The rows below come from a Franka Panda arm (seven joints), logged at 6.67 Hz.
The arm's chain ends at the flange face. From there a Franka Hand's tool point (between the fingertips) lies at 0.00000 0.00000 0.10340 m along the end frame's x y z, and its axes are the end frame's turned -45 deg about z.
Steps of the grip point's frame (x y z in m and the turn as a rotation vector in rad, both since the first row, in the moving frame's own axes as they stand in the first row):
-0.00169 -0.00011 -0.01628 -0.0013 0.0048 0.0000
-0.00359 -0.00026 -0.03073 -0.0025 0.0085 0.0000
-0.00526 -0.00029 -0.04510 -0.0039 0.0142 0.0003
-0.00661 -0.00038 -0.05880 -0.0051 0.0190 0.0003
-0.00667 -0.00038 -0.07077 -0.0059 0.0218 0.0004
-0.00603 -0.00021 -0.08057 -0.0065 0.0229 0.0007
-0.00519 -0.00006 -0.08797 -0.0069 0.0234 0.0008
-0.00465 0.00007 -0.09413 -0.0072 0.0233 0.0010
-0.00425 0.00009 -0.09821 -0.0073 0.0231 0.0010
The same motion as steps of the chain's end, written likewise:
-0.00172 0.00137 -0.01628 0.0025 0.0043 0.0000
-0.00353 0.00279 -0.03073 0.0042 0.0078 0.0000
-0.00525 0.00427 -0.04509 0.0073 0.0128 0.0003
-0.00670 0.00542 -0.05878 0.0098 0.0170 0.0003
-0.00701 0.00561 -0.07074 0.0112 0.0196 0.0004
-0.00656 0.00531 -0.08054 0.0116 0.0208 0.0007
-0.00593 0.00483 -0.08794 0.0117 0.0214 0.0008
-0.00547 0.00451 -0.09410 0.0114 0.0216 0.0010
-0.00516 0.00422 -0.09818 0.0112 0.0215 0.0010

